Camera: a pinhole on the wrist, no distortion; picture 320 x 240 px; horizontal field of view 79.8 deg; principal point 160.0 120.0 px. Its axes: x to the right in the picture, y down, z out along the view. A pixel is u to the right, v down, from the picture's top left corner.
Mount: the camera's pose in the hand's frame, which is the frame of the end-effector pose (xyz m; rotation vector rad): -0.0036 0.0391 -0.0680 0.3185 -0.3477 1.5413
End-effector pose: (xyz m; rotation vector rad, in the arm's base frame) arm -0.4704 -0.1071 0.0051 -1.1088 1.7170 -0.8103
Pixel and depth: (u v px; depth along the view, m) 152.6 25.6 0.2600
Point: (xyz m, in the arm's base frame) -0.3121 -0.2556 -0.0297
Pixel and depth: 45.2 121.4 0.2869
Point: -0.2778 -0.1927 0.1674
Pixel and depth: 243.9 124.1 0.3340
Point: -0.2038 -0.0925 -0.1296
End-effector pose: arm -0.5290 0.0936 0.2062 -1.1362 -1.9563 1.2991
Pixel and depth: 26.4 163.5 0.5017
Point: -0.8273 -0.2207 0.5574
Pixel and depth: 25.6 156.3 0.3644
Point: -0.7340 -0.1130 0.4601
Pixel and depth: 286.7 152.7 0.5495
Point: -0.8785 -0.2478 -0.1563
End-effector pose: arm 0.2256 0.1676 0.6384 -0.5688 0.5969 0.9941
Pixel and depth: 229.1 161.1 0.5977
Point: 0.2865 0.4621 1.1358
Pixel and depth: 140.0 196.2 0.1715
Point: 0.2522 0.1569 0.7542
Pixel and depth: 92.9 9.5 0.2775
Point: 0.4644 0.2867 0.6652
